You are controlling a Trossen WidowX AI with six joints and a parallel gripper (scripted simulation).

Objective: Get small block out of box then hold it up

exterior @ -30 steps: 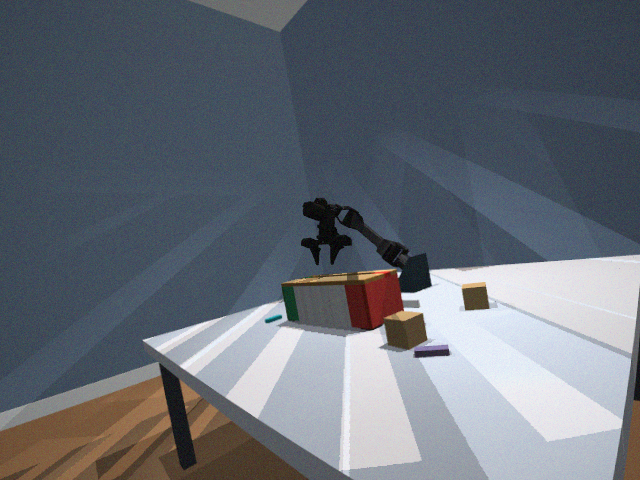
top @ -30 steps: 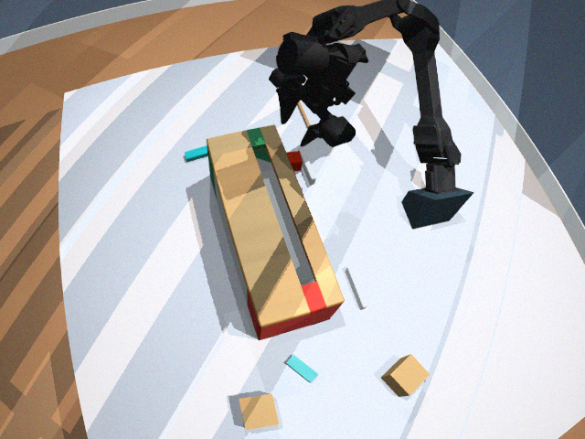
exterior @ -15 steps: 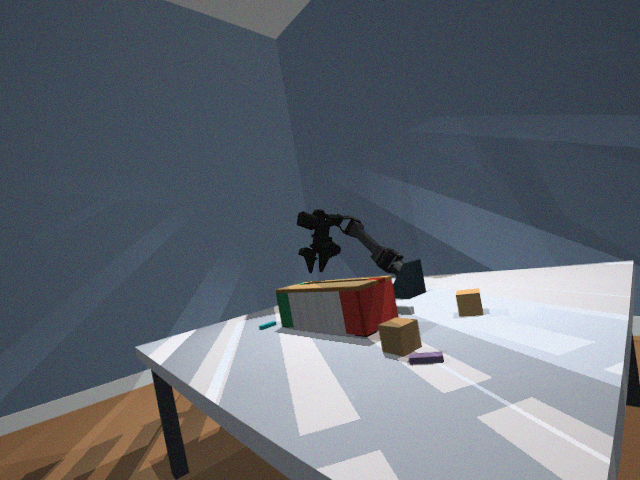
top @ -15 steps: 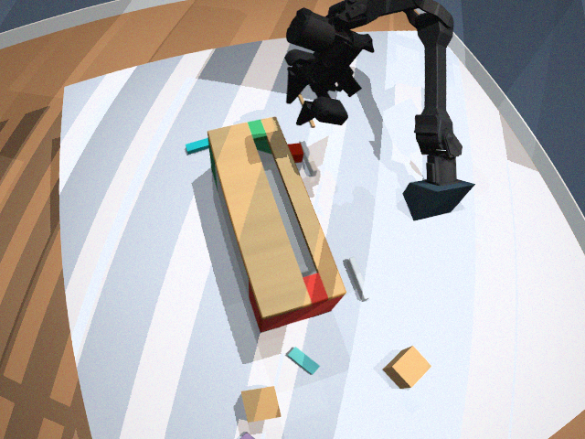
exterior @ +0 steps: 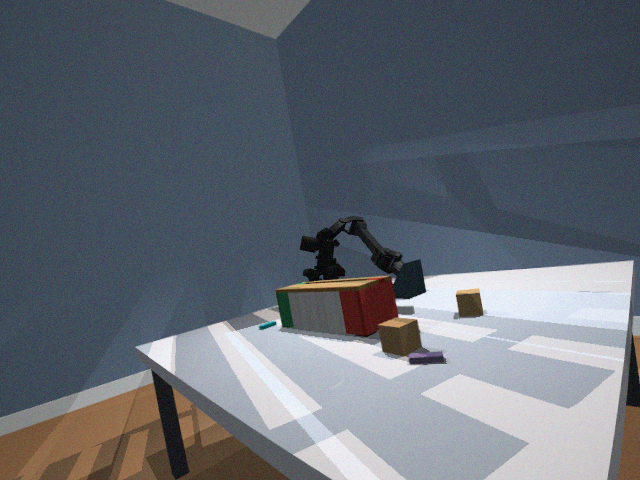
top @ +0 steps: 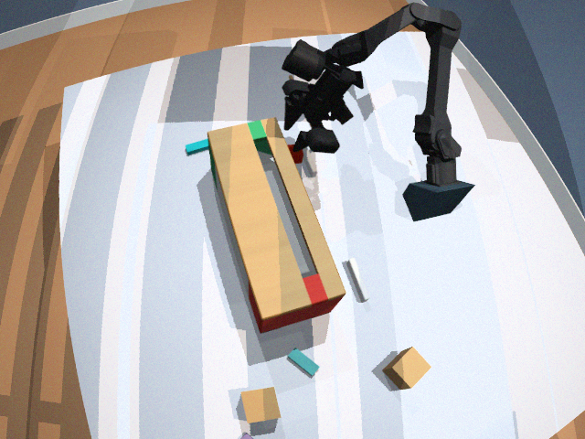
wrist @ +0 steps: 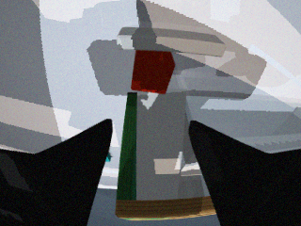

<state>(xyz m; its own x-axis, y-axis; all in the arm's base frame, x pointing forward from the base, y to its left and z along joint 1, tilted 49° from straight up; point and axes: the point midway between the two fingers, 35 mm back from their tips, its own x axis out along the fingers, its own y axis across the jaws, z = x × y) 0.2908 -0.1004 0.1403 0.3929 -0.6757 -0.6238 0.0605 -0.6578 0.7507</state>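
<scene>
The red block lies 5 cm below my gripper tip and 1 cm behind it. From my gripper tip the other things lie so: teal bar (19 cm ahead, 8 cm to the right, 7 cm below); box (17 cm to the left, 5 cm ahead, 1 cm below); purple bar (58 cm to the left, 22 cm ahead, 7 cm below).
</scene>
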